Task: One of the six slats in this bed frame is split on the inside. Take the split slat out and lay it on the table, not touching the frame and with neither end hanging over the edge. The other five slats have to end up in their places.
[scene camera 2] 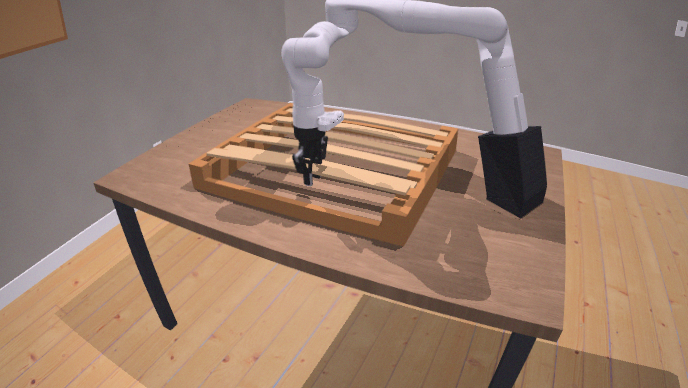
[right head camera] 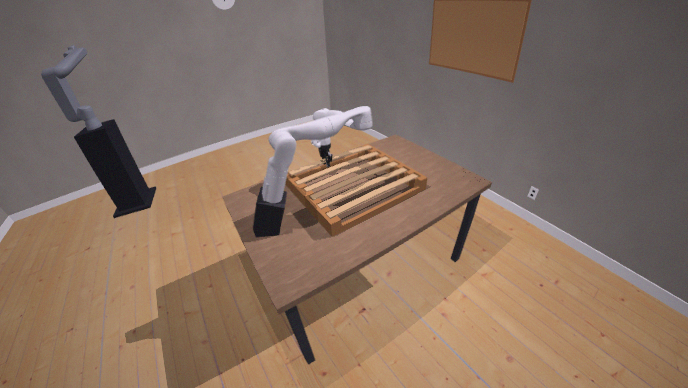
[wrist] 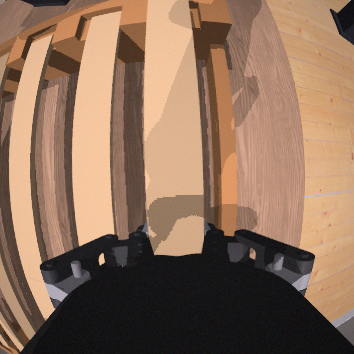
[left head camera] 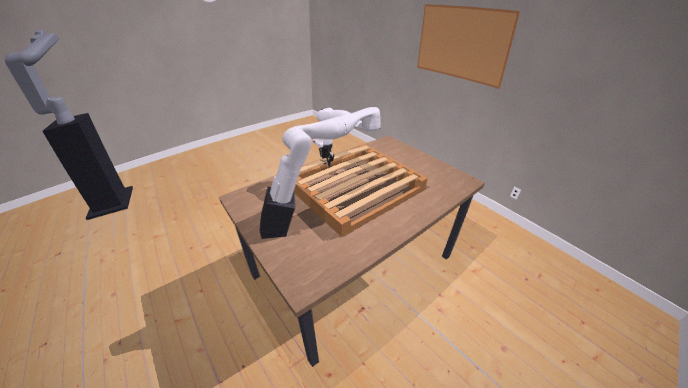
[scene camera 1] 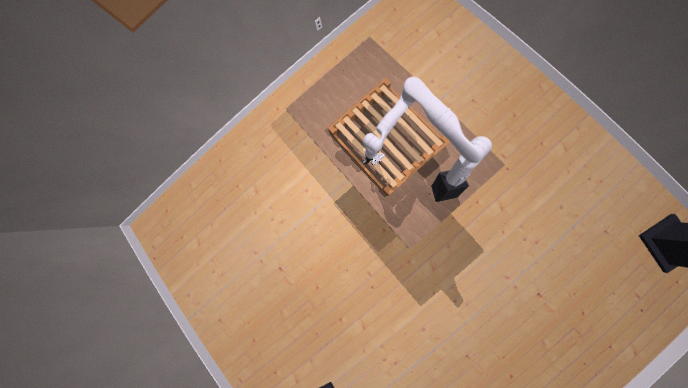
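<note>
The bed frame (left head camera: 344,225) (right head camera: 332,226) (scene camera 1: 389,191) (scene camera 2: 300,205) (wrist: 223,125) is orange-brown wood. My gripper (left head camera: 329,162) (right head camera: 327,161) (scene camera 1: 374,160) (scene camera 2: 310,172) (wrist: 175,229) points down and is shut on the long edges of the outermost pale slat (left head camera: 360,150) (right head camera: 361,149) (scene camera 1: 350,137) (scene camera 2: 365,175) (wrist: 175,125), near its middle. In scene camera 2 this slat is roughly level, slightly above its end notches. The other five slats lie across the frame; one (left head camera: 345,182) is darker. No split shows on the surfaces.
The frame stands on the brown table (left head camera: 350,260) (scene camera 2: 520,260), with the held slat's side near a long table edge. My arm's black base (left head camera: 276,217) (scene camera 2: 515,170) stands beside the frame. A grey arm on a black pedestal (left head camera: 85,165) stands away from the table.
</note>
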